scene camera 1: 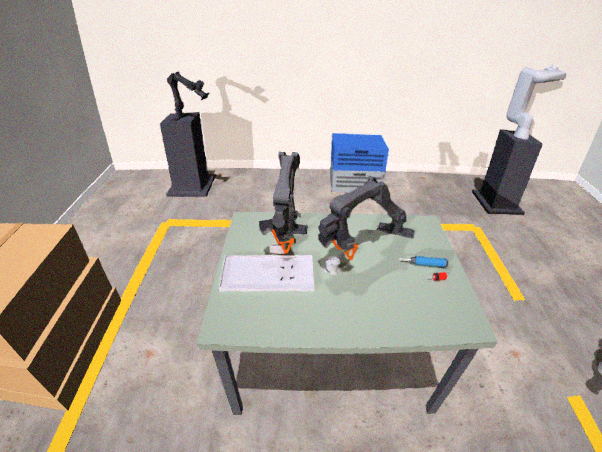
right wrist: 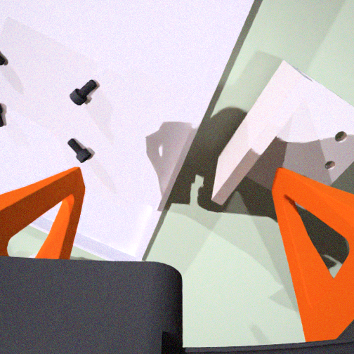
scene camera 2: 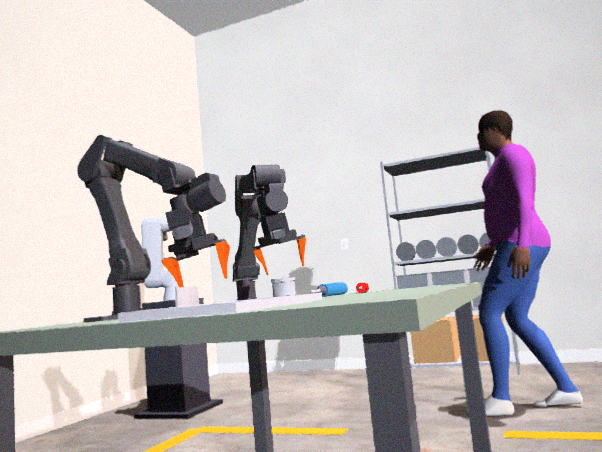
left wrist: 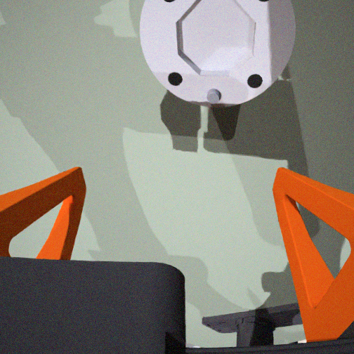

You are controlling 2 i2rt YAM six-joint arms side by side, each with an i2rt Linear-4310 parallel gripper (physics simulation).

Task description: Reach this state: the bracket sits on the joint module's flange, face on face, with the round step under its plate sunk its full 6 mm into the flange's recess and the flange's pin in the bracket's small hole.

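Places are measured from the left arm's base along level axes (x right, y back, z down), in millimetres.
Pixels of known places: left gripper, fingertip midpoint: (scene camera 1: 345, 254) (scene camera 2: 285, 270); right gripper, fingertip midpoint: (scene camera 1: 282, 248) (scene camera 2: 204, 284); left arm's base, link origin: (scene camera 1: 395, 230).
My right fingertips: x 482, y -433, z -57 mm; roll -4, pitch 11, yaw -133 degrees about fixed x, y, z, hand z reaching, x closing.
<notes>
For each thing: its top centre in the pictures, then the offset to it from my right fingertips. "*": a spot on its surface instead.
- round white joint module, top centre: (scene camera 2: 282, 277) (scene camera 1: 332, 260) dx -247, dy +7, dz -6 mm
- white tray, top centre: (scene camera 2: 235, 301) (scene camera 1: 267, 271) dx +21, dy -129, dz +41 mm
- blue screwdriver, surface spot: (scene camera 2: 333, 288) * dx -658, dy +192, dz +34 mm
- small red tool, top centre: (scene camera 2: 360, 282) (scene camera 1: 436, 274) dx -724, dy +125, dz +23 mm
The pale bracket (scene camera 1: 275, 249) (scene camera 2: 187, 296) (right wrist: 250, 145) stands on the table against the tray's far edge, its upright plate raised and its holed plate low, apart from the joint module. The round white joint module (scene camera 1: 332, 265) (scene camera 2: 283, 287) stands on the table right of the tray; in the left wrist view its flange (left wrist: 157, 50) faces up, with an open recess, dark holes and a small pin (left wrist: 214, 95). My left gripper (scene camera 1: 345, 250) (scene camera 2: 285, 270) (left wrist: 179, 177) is open and empty above and behind the module. My right gripper (scene camera 1: 281, 243) (scene camera 2: 204, 282) (right wrist: 178, 177) is open, close above the bracket, one finger overlapping it in view.
The white tray (scene camera 1: 250, 272) (scene camera 2: 175, 311) (right wrist: 165, 60) holds several black screws, two being a screw (right wrist: 82, 93) and another screw (right wrist: 80, 150). A blue screwdriver (scene camera 1: 431, 261) (scene camera 2: 333, 288) and a small red tool (scene camera 1: 440, 276) (scene camera 2: 362, 287) lie at the table's right.
</notes>
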